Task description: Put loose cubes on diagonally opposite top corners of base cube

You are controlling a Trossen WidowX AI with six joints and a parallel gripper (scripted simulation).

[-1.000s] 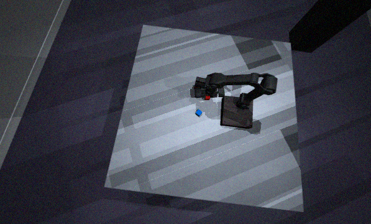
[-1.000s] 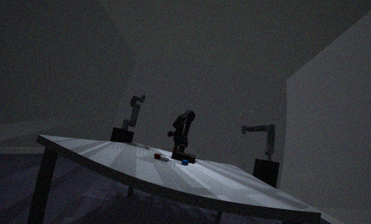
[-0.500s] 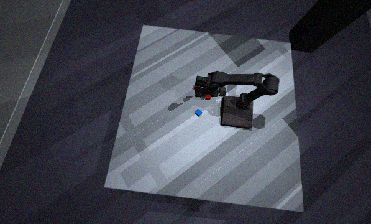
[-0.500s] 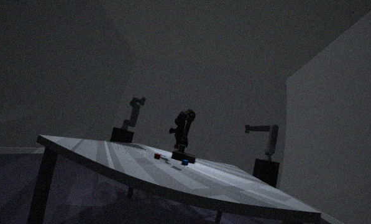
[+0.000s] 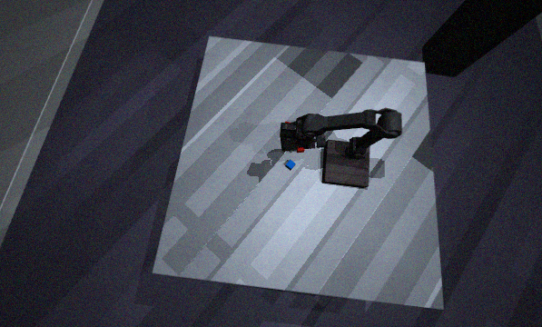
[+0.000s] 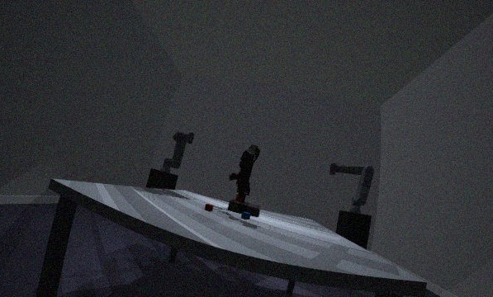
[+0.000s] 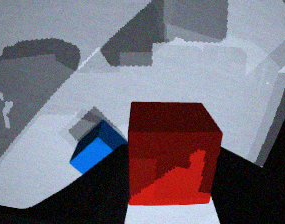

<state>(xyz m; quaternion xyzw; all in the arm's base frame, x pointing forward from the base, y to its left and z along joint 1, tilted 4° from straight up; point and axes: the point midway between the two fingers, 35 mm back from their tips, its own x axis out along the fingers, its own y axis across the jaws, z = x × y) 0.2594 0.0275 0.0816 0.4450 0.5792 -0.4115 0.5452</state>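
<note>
My gripper tip is now 30 mm short of the blue cube, 60 mm to the right of it and 90 mm above it. Also, from my gripper tip: red cube: 70 mm ahead, 140 mm to the right, 90 mm below.
</note>
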